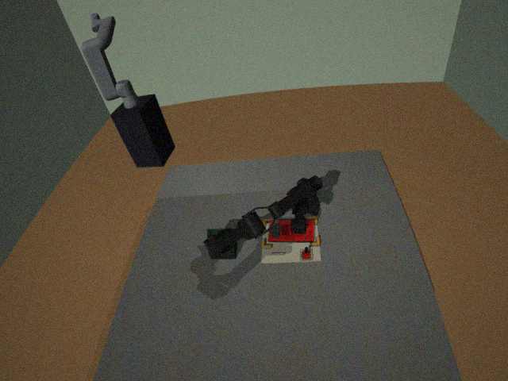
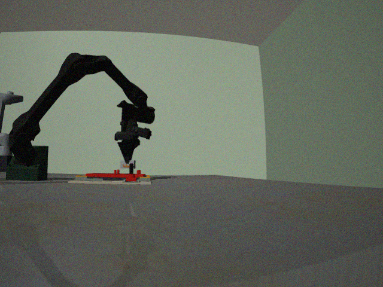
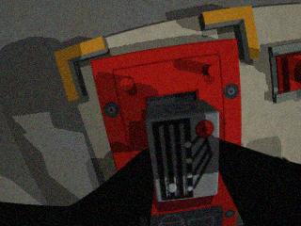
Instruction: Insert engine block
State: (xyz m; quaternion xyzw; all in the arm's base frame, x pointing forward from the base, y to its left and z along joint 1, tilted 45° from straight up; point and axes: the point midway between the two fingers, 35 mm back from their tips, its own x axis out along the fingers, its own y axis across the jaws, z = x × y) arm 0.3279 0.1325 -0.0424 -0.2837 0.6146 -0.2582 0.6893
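My gripper tip is 10 mm above the engine block.
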